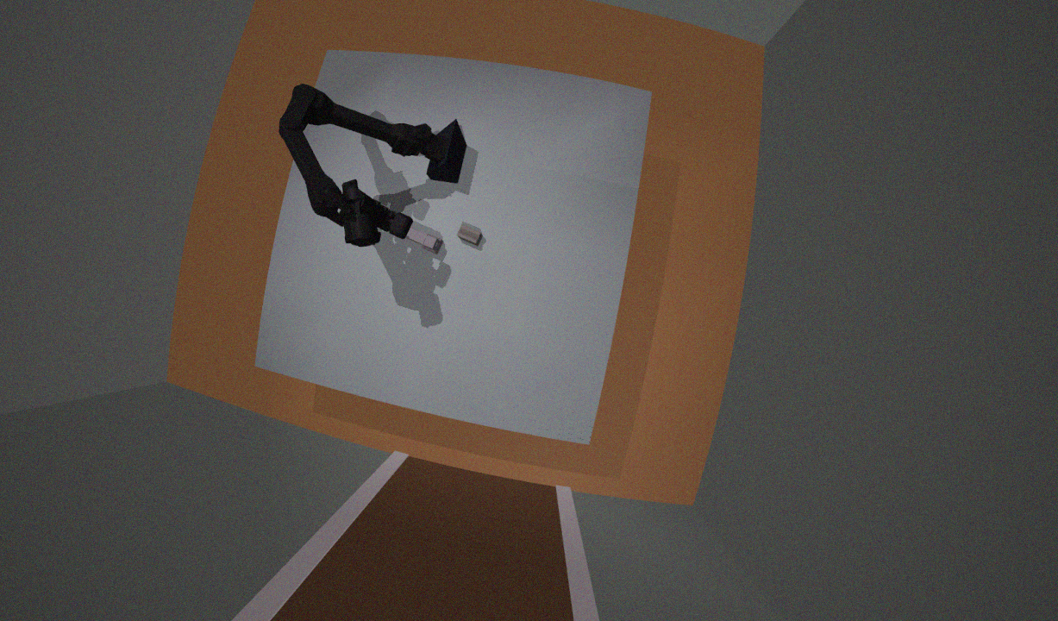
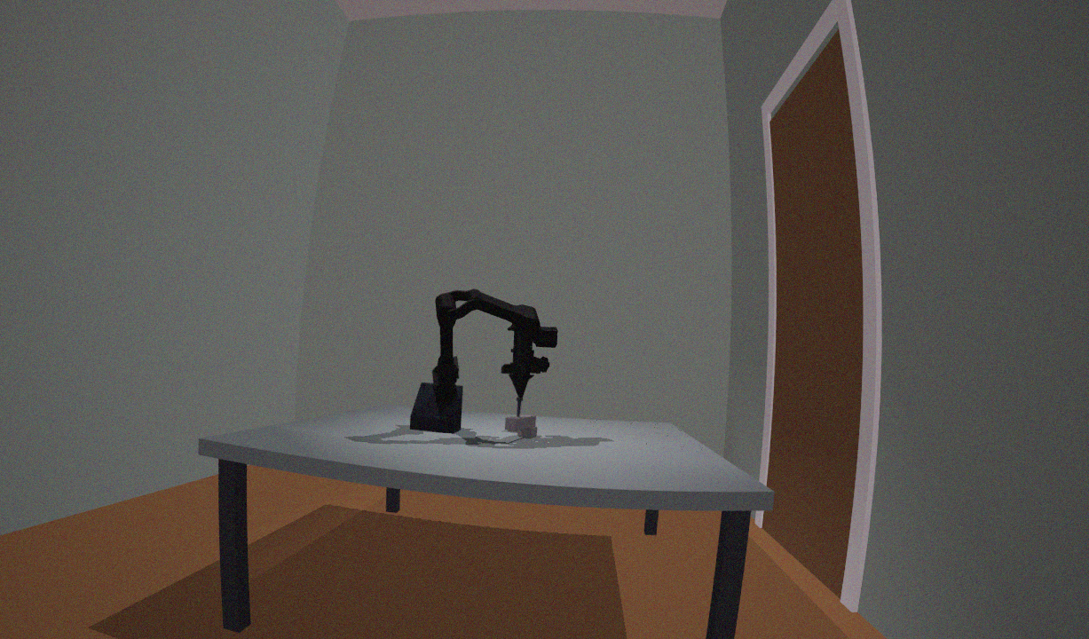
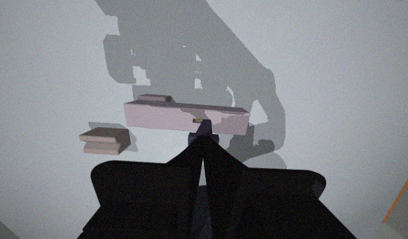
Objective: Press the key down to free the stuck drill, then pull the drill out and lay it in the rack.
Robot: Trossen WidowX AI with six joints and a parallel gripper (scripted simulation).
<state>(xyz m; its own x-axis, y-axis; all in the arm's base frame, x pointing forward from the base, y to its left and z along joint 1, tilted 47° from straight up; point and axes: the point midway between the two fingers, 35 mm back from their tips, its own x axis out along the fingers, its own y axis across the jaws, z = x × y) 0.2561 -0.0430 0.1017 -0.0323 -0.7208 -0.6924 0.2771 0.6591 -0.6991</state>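
Right now the drill is 10 mm ahead of my gripper tip, 50 mm to the left of it and 80 mm below it. Also, from my gripper tip: rack (20 mm behind, 210 mm to the left, 110 mm below).
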